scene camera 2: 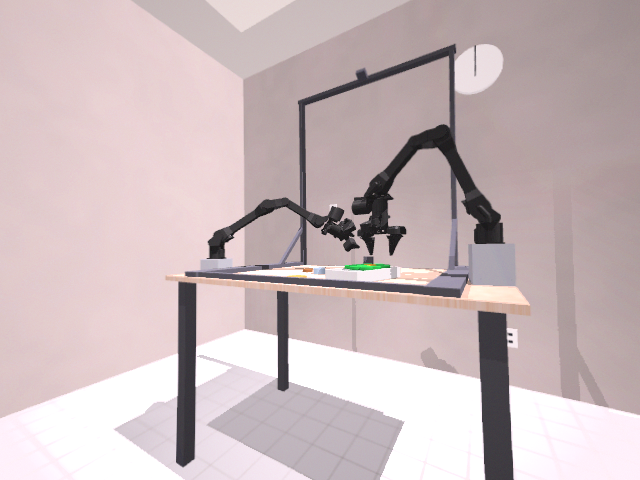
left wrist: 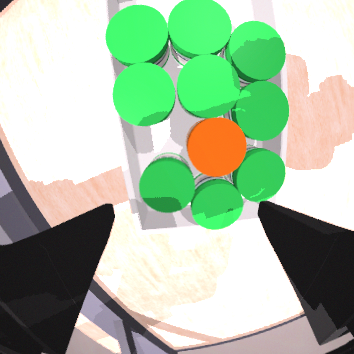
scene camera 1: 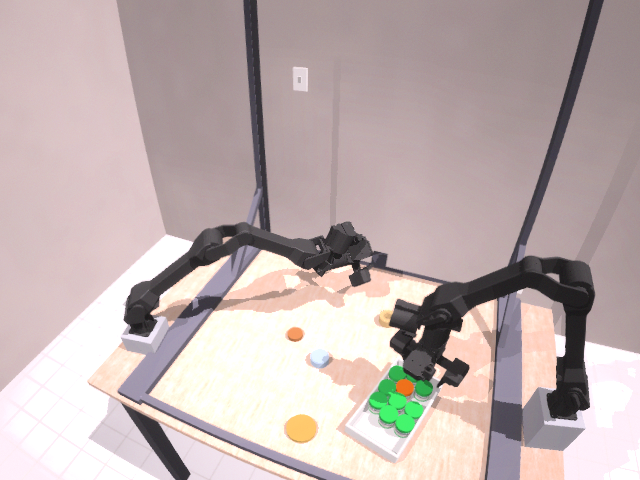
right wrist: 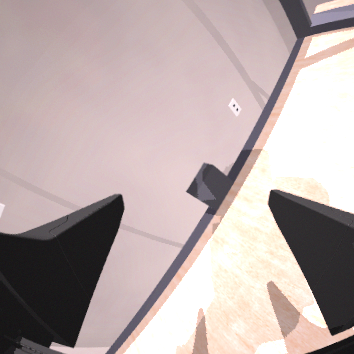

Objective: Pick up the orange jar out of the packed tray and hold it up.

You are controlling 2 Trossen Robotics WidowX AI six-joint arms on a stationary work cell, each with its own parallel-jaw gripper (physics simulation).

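Seen in the pictures: left gripper, fingertip midpoint: [scene camera 2: 380, 255] [left wrist: 187, 209]; right gripper, fingertip midpoint: [scene camera 2: 356, 241] [right wrist: 196, 199]; left arm's base at its link origin: [scene camera 2: 489, 243] [scene camera 1: 561, 406]; right arm's base at its link origin: [scene camera 2: 216, 258] [scene camera 1: 143, 326].
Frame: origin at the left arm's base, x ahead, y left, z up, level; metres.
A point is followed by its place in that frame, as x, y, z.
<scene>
The orange jar [scene camera 1: 404, 387] {0.365, -0.044, -0.071} [left wrist: 216, 147] {0.363, -0.045, -0.071} stands in the pale tray [scene camera 1: 371, 445] {0.423, 0.111, -0.098} [scene camera 2: 343, 274] {0.414, 0.116, -0.092} [left wrist: 142, 222] {0.272, -0.079, -0.087}, its lid level with the lids around it. Several green-lidded jars [scene camera 1: 388, 414] {0.396, 0.039, -0.071} [left wrist: 209, 86] {0.379, -0.006, -0.071} crowd it; in the left wrist view they are above, right and below, with a gap at its left. My left gripper [scene camera 2: 381, 254] {0.328, -0.061, -0.037} [left wrist: 187, 209] {0.328, -0.061, -0.037} is open and empty, pointing down, above the far end of the tray. Its fingertips are well above the lids. My right gripper [right wrist: 196, 199] {0.523, -0.444, 0.021} is open and empty, raised over the far part of the table, away from the tray.
In scene camera 1, a small red-orange disc [scene camera 1: 295, 333] {0.682, -0.180, -0.105}, a pale blue round piece [scene camera 1: 319, 358] {0.593, -0.102, -0.093} and a wide amber disc [scene camera 1: 301, 428] {0.590, 0.101, -0.105} lie left of the tray. A tan ring [scene camera 1: 382, 318] {0.445, -0.282, -0.092} lies behind my left gripper, partly hidden. Dark frame rails edge the table.
</scene>
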